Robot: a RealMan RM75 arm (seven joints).
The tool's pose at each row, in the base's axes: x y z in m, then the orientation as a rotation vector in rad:
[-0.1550 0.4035 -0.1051 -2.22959 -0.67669 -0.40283]
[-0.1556 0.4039 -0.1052 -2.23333 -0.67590 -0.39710]
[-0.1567 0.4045 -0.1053 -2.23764 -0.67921 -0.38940]
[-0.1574 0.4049 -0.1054 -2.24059 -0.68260 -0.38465]
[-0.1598 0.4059 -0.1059 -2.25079 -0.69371 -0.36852]
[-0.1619 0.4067 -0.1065 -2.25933 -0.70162 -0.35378]
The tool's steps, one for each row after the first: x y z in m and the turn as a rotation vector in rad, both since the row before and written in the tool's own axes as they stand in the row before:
[-0.0004 -0.0005 0.0003 -0.00157 -0.00461 0.00273]
[-0.0007 -0.0009 0.0004 -0.00176 -0.00751 0.00046]
[-0.0005 -0.0006 0.0003 -0.00147 -0.00520 -0.00066]
[-0.0018 -0.0017 0.0009 -0.00520 -0.01754 -0.00193]
[-0.0017 -0.0013 0.0009 -0.00395 -0.01498 -0.00026]

